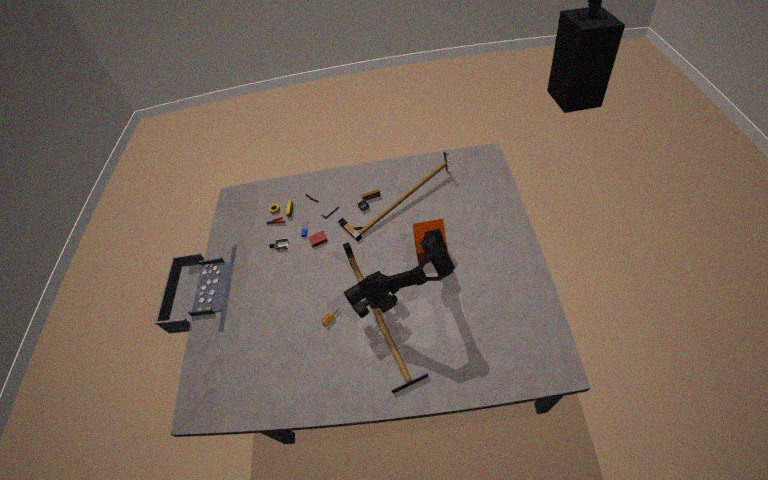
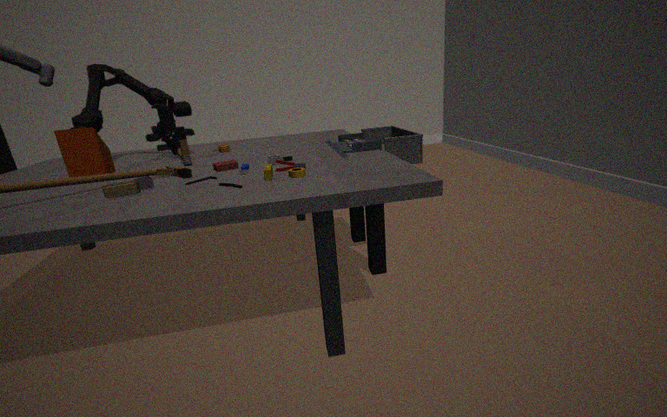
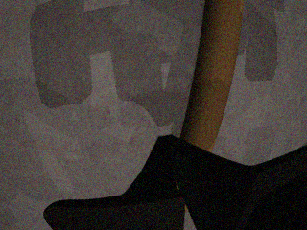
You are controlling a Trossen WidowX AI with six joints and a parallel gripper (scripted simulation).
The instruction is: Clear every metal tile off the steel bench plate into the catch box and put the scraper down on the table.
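The long scraper is 10 mm ahead of my gripper tip, 40 mm to the left of it and 50 mm above it. From my gripper tip the other things lie so: blue piece: 290 mm ahead, 490 mm to the right, 10 mm below; yellow screwdriver: 200 mm ahead; red block: 230 mm ahead, 410 mm to the right.
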